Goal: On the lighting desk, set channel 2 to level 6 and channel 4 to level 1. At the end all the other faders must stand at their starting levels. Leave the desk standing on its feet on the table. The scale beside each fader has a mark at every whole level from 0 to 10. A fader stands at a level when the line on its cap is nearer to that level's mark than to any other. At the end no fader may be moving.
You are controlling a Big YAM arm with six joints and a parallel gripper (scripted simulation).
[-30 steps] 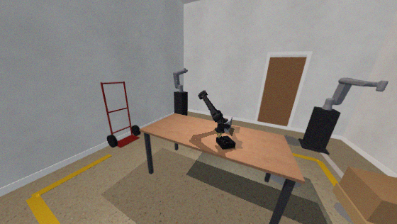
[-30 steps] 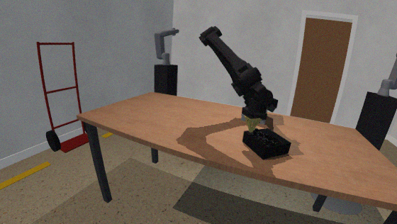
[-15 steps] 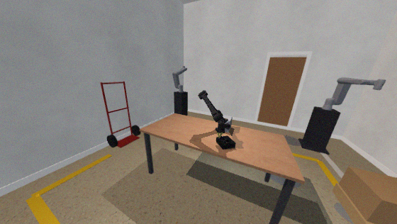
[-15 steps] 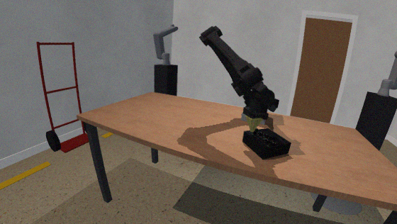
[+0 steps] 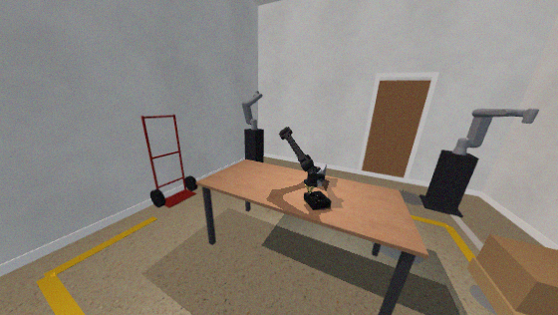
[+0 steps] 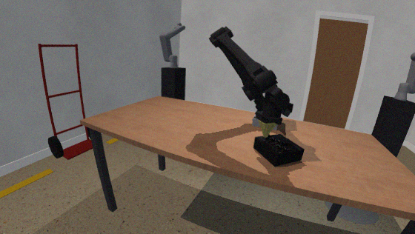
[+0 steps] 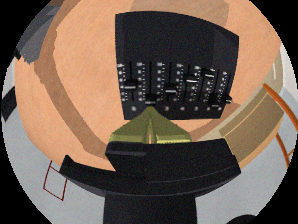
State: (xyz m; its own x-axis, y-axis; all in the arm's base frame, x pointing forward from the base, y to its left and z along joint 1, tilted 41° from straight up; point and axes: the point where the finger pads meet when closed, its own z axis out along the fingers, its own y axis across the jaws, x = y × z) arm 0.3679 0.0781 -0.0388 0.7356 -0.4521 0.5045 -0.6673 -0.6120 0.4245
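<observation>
Now: the fader cap 60 mm to the left of my hand and 10 mm below it.
</observation>
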